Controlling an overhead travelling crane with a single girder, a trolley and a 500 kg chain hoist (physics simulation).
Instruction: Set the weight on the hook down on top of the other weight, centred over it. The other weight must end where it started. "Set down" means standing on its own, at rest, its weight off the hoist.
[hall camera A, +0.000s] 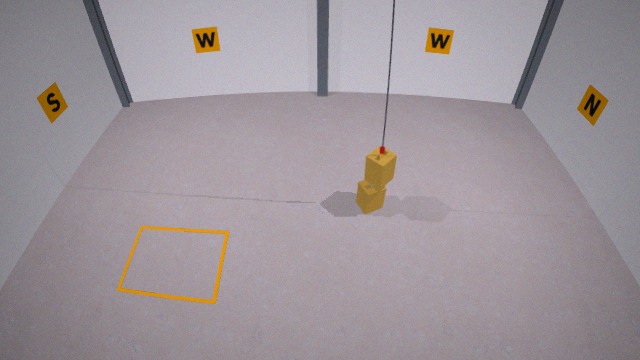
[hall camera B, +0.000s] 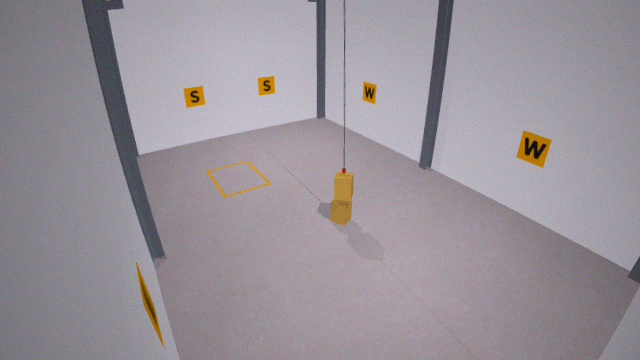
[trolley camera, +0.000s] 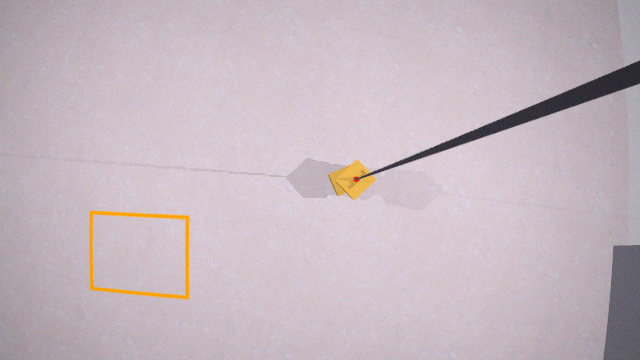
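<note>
My hook (hall camera A: 382, 150) (hall camera B: 344, 171) (trolley camera: 356, 179), a small red block on the chain, is shut on the upper yellow weight (hall camera A: 380, 172) (hall camera B: 343, 187) (trolley camera: 354, 192) and holds it upright by its top. The lower yellow weight (hall camera A: 370, 201) (hall camera B: 341, 214) (trolley camera: 336, 186) stands upright on the floor. The upper weight overlaps it from above but sits off centre, to the right in hall camera A and the trolley camera, and is turned differently. Most of the lower weight's top is hidden in the trolley camera. I cannot tell whether the two weights touch.
An orange marked rectangle (hall camera A: 185, 230) (hall camera B: 247, 190) (trolley camera: 187, 257) lies on the floor, to the left of the weights. Grey steel columns (hall camera A: 322, 50) (hall camera B: 436, 85) stand along the walls. Shadows of the weights fall on both sides of them.
</note>
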